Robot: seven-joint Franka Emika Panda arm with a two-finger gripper.
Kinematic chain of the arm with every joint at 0, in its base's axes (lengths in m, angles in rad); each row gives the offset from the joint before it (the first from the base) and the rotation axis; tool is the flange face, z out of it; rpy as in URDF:
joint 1: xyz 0 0 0.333 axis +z
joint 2: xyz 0 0 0 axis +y
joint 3: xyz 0 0 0.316 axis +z
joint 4: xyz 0.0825 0 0 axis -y
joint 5: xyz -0.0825 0 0.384 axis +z
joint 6: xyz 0 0 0 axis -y
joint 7: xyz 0.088 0 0 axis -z
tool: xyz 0 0 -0.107 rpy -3.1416 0 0
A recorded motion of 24 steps. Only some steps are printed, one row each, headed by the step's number.
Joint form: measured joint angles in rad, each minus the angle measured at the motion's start. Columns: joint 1, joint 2, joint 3, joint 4, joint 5, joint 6, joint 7.
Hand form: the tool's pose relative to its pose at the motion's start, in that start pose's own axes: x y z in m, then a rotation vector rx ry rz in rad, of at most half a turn. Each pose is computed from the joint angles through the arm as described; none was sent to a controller.
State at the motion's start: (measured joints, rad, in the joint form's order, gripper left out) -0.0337 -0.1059 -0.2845 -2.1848 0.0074 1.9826 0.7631
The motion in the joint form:
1: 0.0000 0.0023 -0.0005 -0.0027 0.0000 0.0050 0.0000
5: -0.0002 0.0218 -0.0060 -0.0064 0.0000 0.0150 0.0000
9: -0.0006 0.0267 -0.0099 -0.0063 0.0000 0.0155 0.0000
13: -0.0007 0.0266 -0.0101 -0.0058 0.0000 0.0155 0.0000
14: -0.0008 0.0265 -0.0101 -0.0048 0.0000 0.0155 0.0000
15: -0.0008 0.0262 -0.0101 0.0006 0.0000 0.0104 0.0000
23: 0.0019 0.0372 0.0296 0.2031 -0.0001 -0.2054 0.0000
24: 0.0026 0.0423 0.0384 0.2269 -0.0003 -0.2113 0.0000
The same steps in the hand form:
1: 0.0004 -0.0001 0.0019 -0.0003 0.0004 0.0007
5: 0.0044 0.0000 0.0120 -0.0120 -0.0054 0.0075
9: 0.0064 0.0011 0.0142 -0.0153 -0.0079 0.0120
13: 0.0066 0.0011 0.0139 -0.0148 -0.0075 0.0123
14: 0.0067 0.0010 0.0134 -0.0140 -0.0068 0.0124
15: 0.0071 0.0007 0.0111 -0.0135 -0.0064 0.0123
23: -0.0020 -0.0236 -0.0608 -0.0378 -0.0169 -0.0301
24: -0.0037 -0.0297 -0.0690 -0.0310 -0.0057 -0.0395

